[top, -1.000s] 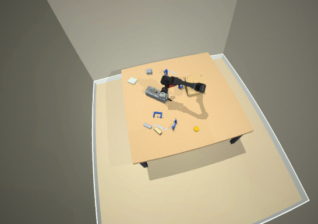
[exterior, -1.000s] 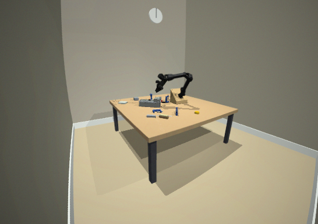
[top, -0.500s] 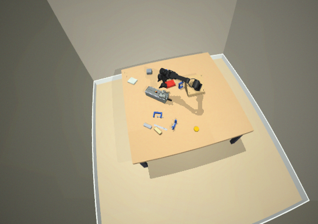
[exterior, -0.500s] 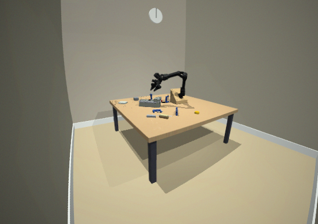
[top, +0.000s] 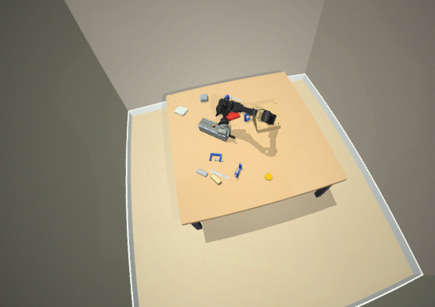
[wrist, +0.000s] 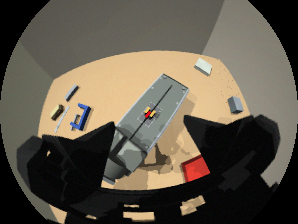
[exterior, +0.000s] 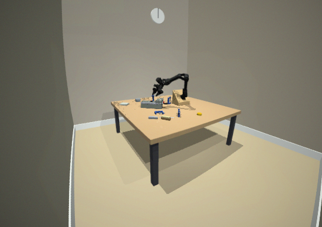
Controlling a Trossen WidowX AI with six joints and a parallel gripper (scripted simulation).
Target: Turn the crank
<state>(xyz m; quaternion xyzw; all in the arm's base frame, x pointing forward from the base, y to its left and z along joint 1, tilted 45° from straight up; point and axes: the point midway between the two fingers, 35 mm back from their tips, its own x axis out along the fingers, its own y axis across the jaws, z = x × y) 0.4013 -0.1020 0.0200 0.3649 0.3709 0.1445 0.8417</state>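
Right now my gripper tip is 9 cm past the dark crank handle, 13 cm to the right of it and 8 cm above it. Round my gripper tip: red pointer: 3 cm ahead, 7 cm below; then tan block: 11 cm ahead, 43 cm to the left, 13 cm below; then pale tile: 29 cm ahead, 33 cm to the right, 14 cm below.
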